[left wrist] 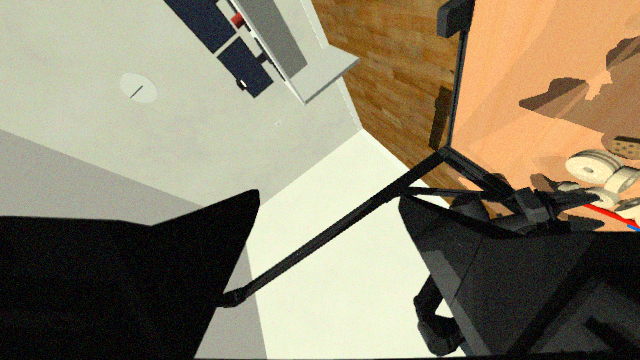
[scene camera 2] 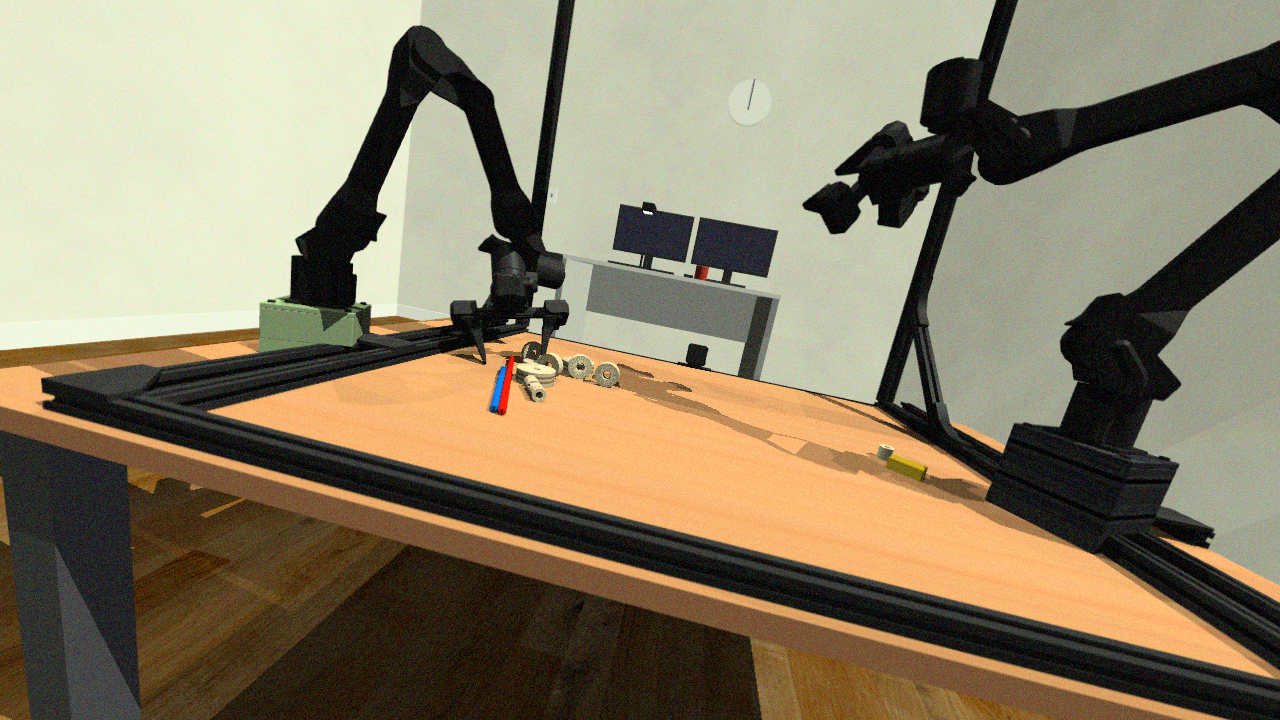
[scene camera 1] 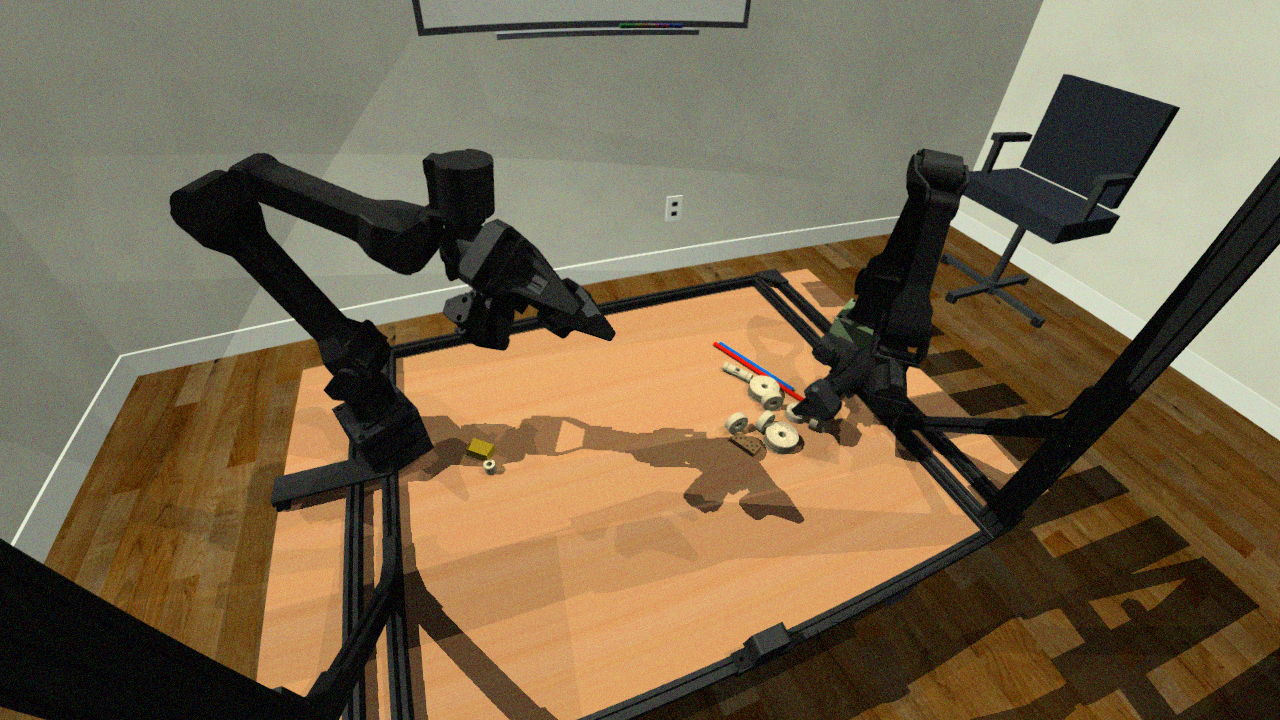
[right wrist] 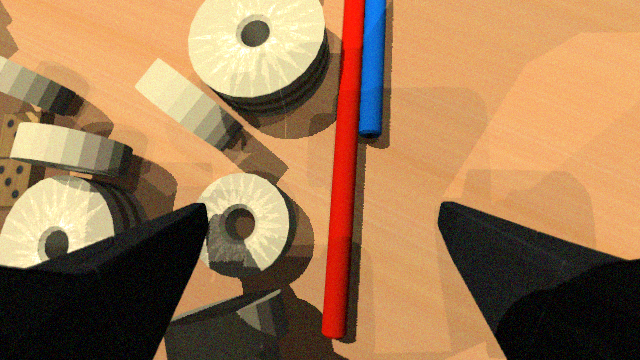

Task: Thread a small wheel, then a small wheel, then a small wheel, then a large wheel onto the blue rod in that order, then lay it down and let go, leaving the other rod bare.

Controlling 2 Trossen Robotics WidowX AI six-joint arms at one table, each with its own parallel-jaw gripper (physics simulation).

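Frame: origin at the left arm's base, x ahead, y left, z up, level; metres.
Seen in the pictures: left gripper, fingertip midpoint: [left wrist: 330, 199] [scene camera 2: 819, 189] [scene camera 1: 597, 325]; right gripper, fingertip midpoint: [left wrist: 601, 210] [scene camera 2: 514, 362] [scene camera 1: 803, 401] [right wrist: 324, 213]; left arm's base, origin of the base link: [scene camera 2: 1092, 441] [scene camera 1: 373, 408]; right arm's base, origin of the base link: [scene camera 2: 321, 303] [scene camera 1: 864, 316].
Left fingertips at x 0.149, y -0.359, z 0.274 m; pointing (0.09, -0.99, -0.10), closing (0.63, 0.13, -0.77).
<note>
Pixels of each thing's top centre, then the offset from my left fingertips to it.
- blue rod, middle of its top: [scene camera 2: 499, 382] [scene camera 1: 755, 363] dx +0.453, dy +0.021, dz -0.364 m
- bare red rod, middle of its top: [right wrist: 353, 4] [scene camera 2: 508, 376] [scene camera 1: 766, 375] dx +0.441, dy -0.014, dz -0.364 m
- small wheel, middle of its top: [right wrist: 238, 223] [scene camera 1: 797, 410] [left wrist: 597, 199] dx +0.395, dy -0.106, dz -0.361 m
- pale cylindrical connector, middle of its top: [scene camera 2: 535, 381] [scene camera 1: 738, 368] dx +0.408, dy +0.034, dz -0.355 m
- brown perforated block, middle of its top: [right wrist: 12, 157] [scene camera 1: 746, 441] [left wrist: 637, 150] dx +0.272, dy -0.074, dz -0.366 m
- yellow block, middle of its top: [scene camera 2: 908, 462] [scene camera 1: 479, 446] dx -0.047, dy +0.242, dz -0.359 m
- small pale cylinder, middle of its top: [scene camera 2: 887, 446] [scene camera 1: 489, 464] dx -0.057, dy +0.201, dz -0.356 m
The blue rod [scene camera 1: 774, 377] [scene camera 2: 497, 389] [right wrist: 374, 75] lies bare on the table, alongside the bare red rod [scene camera 1: 796, 394] [right wrist: 345, 200]. Beside them lie a large wheel [right wrist: 220, 60] and a small wheel [right wrist: 275, 215], both flat. More small wheels [right wrist: 187, 107] [right wrist: 70, 150] [scene camera 1: 736, 422] stand on edge, near another large wheel [scene camera 1: 774, 443] [right wrist: 30, 215]. A shaded wheel shows partly at the bottom of the right wrist view. My right gripper [scene camera 2: 514, 358] [right wrist: 324, 213] is open above the red rod's near part and the flat small wheel. My left gripper [scene camera 2: 823, 188] [left wrist: 330, 199] is open, raised high, away from the parts.
A pale cylindrical connector [scene camera 1: 737, 370] [scene camera 2: 535, 387] lies by the rods. A brown perforated block [scene camera 1: 744, 444] lies near the wheels. A yellow block [scene camera 1: 480, 447] [scene camera 2: 906, 467] and a small pale cylinder [scene camera 1: 489, 466] lie near the left arm's base. Black rails border the table.
</note>
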